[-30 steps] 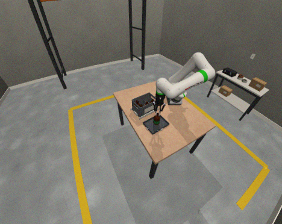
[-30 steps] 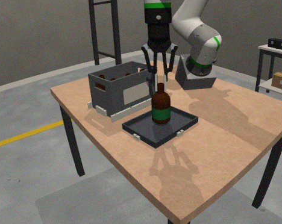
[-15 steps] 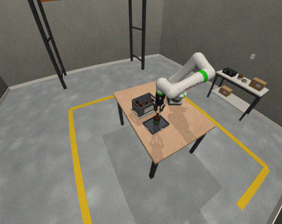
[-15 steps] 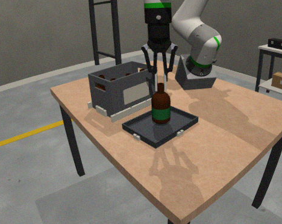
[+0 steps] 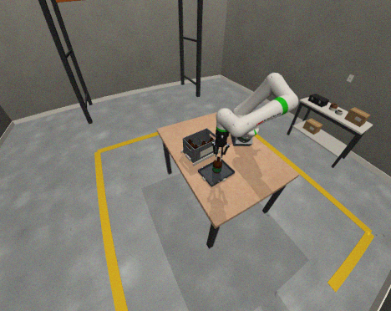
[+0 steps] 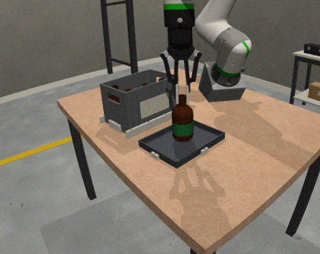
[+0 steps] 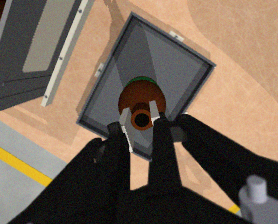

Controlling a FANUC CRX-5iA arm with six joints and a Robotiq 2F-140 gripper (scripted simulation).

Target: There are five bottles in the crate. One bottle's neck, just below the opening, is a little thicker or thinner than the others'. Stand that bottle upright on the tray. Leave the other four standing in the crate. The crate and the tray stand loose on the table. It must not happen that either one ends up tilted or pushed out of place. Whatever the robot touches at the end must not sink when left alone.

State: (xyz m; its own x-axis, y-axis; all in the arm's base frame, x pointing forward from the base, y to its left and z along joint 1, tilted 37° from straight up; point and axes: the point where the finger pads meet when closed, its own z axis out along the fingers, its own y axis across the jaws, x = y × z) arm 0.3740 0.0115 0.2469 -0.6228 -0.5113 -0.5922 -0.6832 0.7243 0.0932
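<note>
The bottle lies 90 mm below my hand. The rest, counted from my hand: dark tray 180 mm below; dark grey crate 270 mm to the right, 100 mm below, 20 mm behind.
</note>
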